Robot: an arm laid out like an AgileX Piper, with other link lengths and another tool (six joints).
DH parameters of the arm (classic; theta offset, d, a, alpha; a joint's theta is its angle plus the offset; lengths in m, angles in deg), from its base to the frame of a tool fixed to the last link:
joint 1: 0 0.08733 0 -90
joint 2: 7.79 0 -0.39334 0
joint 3: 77.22 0 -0.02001 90
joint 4: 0 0.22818 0 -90
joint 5: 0 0 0 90
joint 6: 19 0.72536 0.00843 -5
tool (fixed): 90 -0.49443 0 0
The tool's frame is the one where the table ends.
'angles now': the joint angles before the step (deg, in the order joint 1, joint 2, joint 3, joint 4, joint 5, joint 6). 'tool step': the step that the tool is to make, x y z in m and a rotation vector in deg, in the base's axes. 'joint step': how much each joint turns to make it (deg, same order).
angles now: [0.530 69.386 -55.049 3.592 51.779 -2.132]
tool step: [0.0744 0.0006 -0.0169 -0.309 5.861 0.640]
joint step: [-0.009 14.492 -9.916 0.005 1.322 -0.633]
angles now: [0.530 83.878 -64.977 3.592 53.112 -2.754]
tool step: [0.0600 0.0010 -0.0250 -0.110 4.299 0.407]
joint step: [0.050 11.570 -9.032 -0.003 1.779 -0.267]
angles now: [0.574 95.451 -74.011 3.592 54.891 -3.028]
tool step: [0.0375 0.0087 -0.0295 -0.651 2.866 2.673]
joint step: [1.343 7.729 -4.727 -0.203 -0.056 -1.332]
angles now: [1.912 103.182 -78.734 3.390 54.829 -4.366]
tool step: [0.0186 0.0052 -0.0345 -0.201 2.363 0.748]
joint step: [0.668 5.335 -0.565 -0.001 -2.395 -0.218]
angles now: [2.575 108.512 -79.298 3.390 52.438 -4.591]
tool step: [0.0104 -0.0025 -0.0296 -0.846 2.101 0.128]
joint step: [0.003 4.124 0.014 -0.821 -2.010 0.149]
